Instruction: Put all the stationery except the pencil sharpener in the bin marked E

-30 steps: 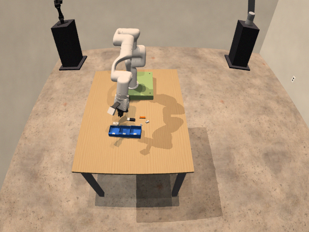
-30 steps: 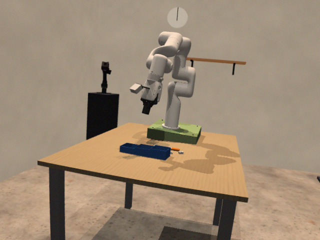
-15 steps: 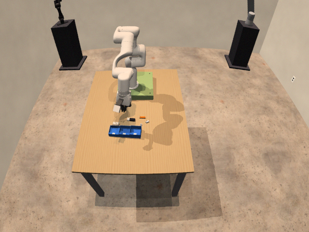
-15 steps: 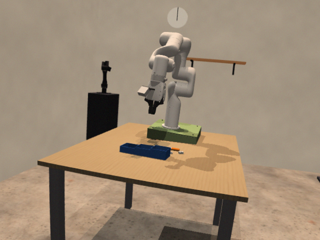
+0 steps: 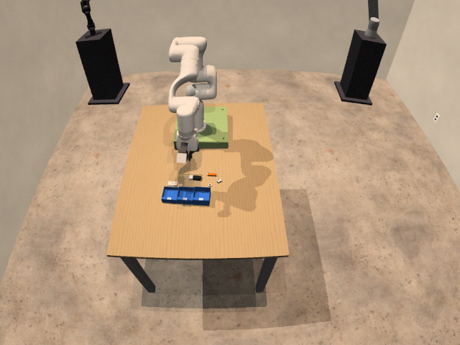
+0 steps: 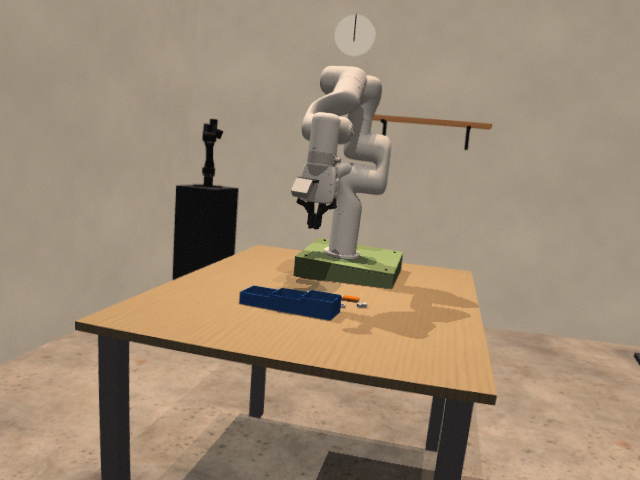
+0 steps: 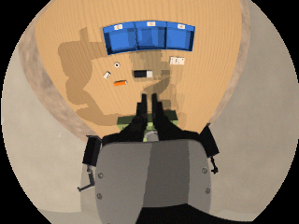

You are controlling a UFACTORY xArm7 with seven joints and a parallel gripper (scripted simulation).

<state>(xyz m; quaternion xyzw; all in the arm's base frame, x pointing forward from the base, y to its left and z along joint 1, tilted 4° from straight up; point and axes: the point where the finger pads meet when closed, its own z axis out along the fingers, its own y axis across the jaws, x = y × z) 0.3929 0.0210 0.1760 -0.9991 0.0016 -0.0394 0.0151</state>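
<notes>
The blue bin tray is 90 mm ahead of my hand, 20 mm to the right of it and 200 mm below it. From my hand the other things lie so: black item 40 mm behind, 10 mm to the left, 220 mm below; orange stick 70 mm behind, 100 mm to the left, 210 mm below; white flat piece 10 mm ahead, 110 mm to the right, 220 mm below.
</notes>
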